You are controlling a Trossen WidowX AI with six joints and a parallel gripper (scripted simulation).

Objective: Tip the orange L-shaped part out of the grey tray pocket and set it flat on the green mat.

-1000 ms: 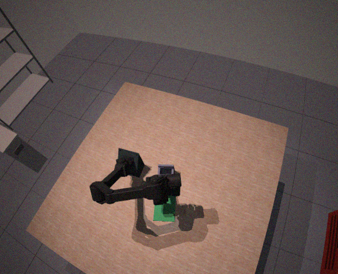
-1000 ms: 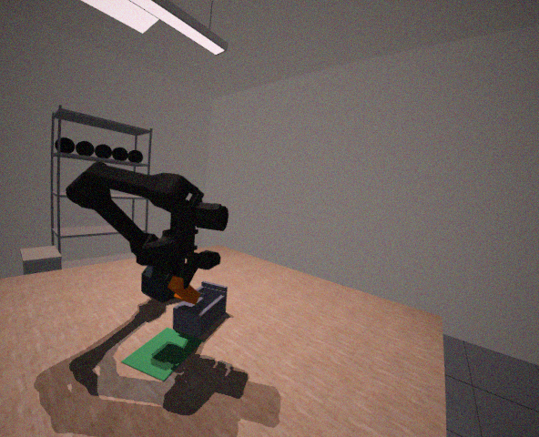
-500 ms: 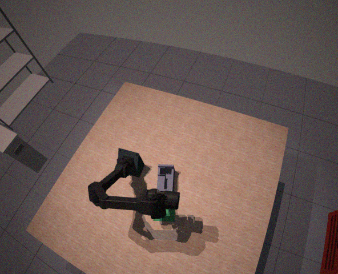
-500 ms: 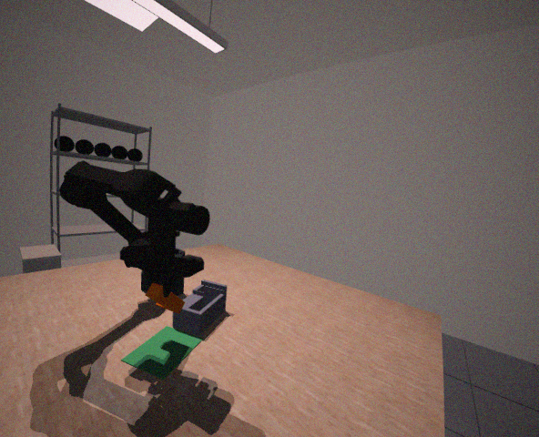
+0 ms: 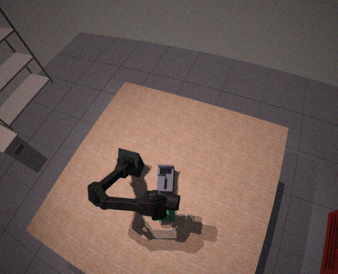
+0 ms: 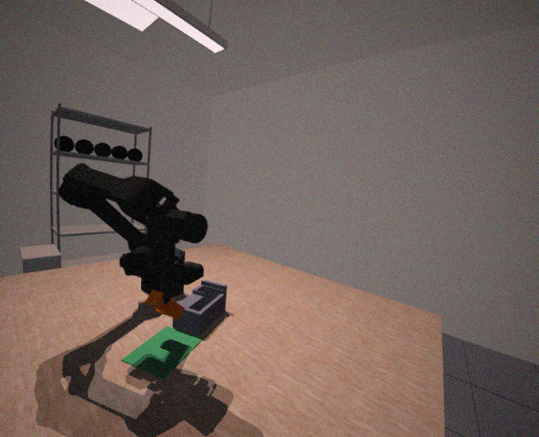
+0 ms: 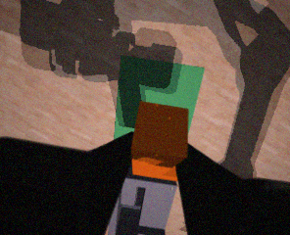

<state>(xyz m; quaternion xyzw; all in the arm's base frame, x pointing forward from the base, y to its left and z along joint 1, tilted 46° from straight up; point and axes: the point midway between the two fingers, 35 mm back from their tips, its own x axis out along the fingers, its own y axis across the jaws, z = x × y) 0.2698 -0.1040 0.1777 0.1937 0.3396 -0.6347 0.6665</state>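
Right now the green mat is 10 mm behind my gripper tip, 20 mm to the left of it and 150 mm below it. Also, from my gripper tip: orange L-shaped part 20 mm behind, 30 mm to the left, 30 mm below.
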